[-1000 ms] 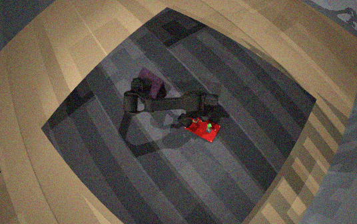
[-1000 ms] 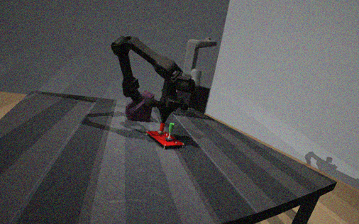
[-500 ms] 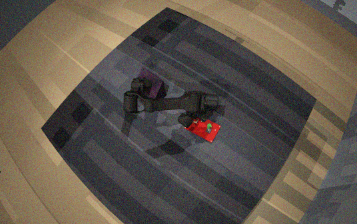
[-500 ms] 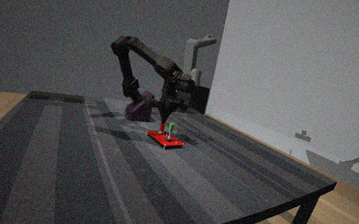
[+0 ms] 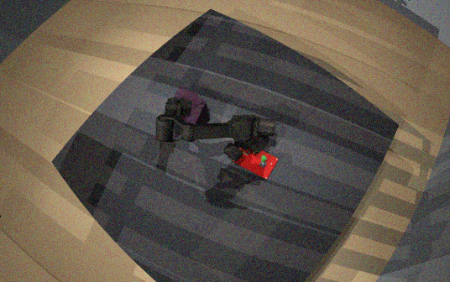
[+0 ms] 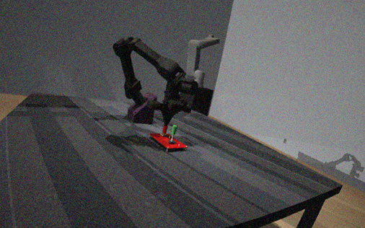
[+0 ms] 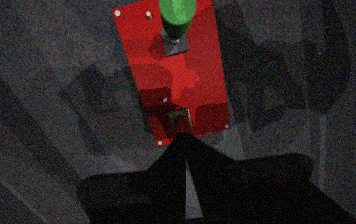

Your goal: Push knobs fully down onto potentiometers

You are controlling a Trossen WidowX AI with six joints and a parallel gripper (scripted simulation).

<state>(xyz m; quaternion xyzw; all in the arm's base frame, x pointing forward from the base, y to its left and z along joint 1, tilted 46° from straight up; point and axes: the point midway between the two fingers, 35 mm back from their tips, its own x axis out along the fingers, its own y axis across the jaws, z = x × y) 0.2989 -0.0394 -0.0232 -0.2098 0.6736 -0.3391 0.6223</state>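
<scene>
My gripper tip is now 2 cm above the red knob. The rest, counted from my gripper tip: green knob: 9 cm ahead, 1 cm to the right, 1 cm above.
</scene>
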